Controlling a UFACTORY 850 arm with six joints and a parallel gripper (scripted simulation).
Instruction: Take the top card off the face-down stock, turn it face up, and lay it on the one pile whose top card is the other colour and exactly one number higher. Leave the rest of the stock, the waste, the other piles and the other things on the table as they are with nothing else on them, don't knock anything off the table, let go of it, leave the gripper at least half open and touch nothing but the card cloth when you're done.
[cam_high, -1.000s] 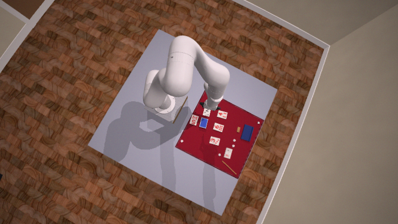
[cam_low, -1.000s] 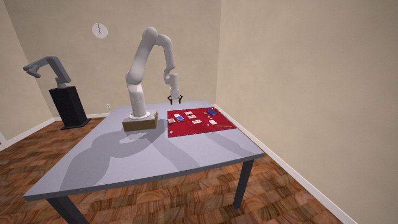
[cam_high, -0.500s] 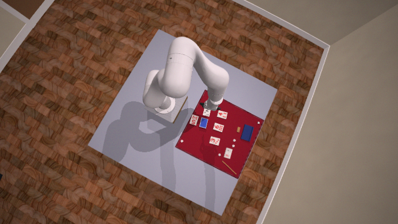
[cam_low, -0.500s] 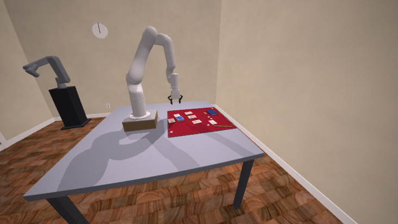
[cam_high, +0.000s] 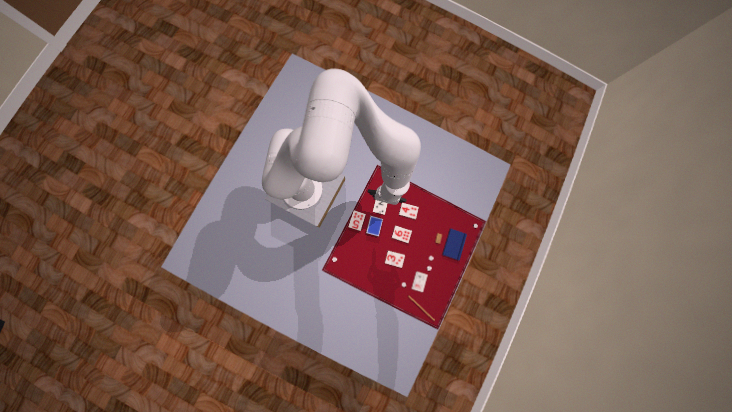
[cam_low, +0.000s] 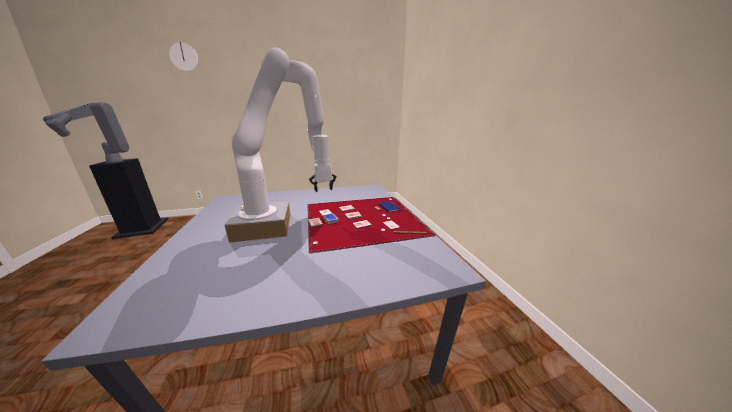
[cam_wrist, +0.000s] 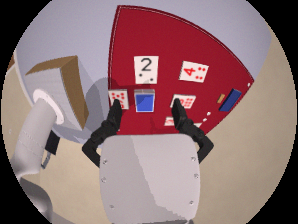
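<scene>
Right now the card is 150 mm below my hand, 130 mm to the right of it and 80 mm behind it. Also, from my hand: pencil: 420 mm to the right, 370 mm ahead, 150 mm below; then red card cloth: 200 mm ahead, 170 mm below, 150 mm to the right.
</scene>
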